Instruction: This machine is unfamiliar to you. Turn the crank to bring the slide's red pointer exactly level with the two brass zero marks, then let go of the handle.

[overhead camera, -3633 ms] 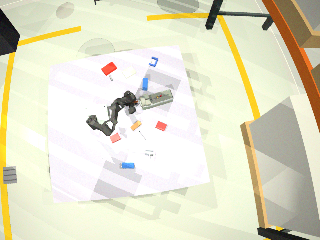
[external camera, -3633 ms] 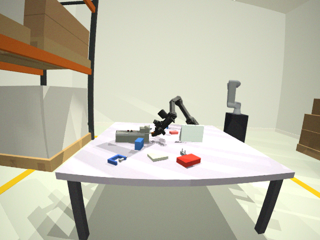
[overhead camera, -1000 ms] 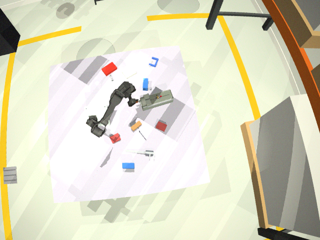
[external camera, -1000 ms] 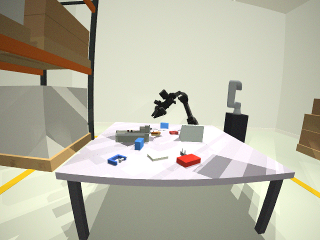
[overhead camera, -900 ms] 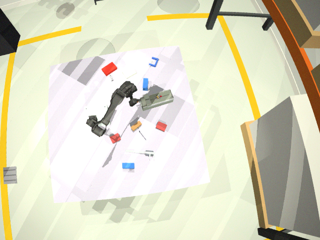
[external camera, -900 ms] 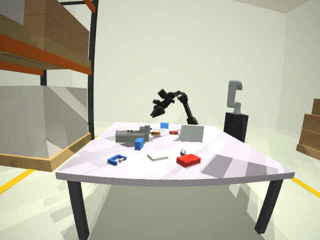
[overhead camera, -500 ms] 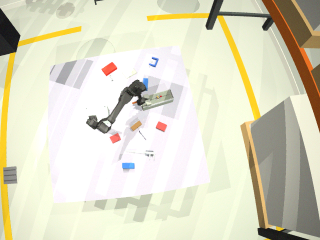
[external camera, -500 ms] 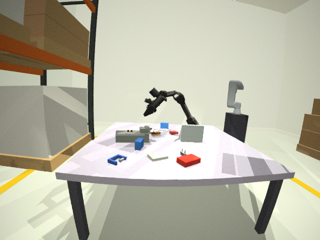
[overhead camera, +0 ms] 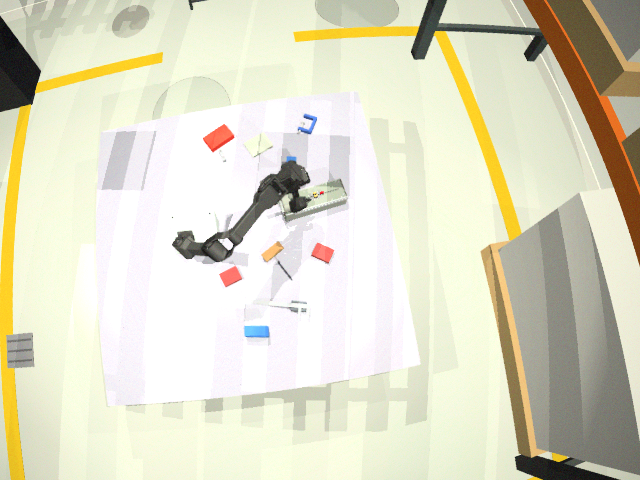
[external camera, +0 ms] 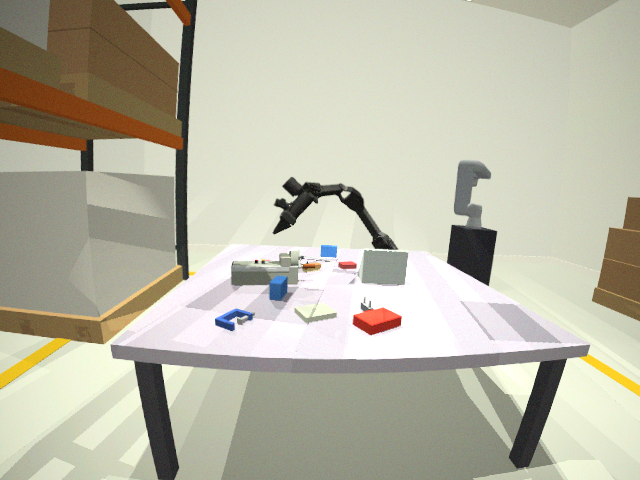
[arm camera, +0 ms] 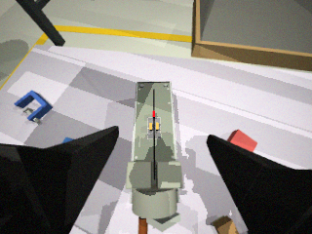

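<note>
Right now my gripper tip is 13 cm past the crank and 12 cm above it. Round my gripper tip: red pointer (11 cm below, 6 cm ahead, 3 cm to the left); then orange-brown crank handle (15 cm behind, 13 cm below); then brown block (18 cm to the right, 18 cm below, 15 cm behind).
</note>
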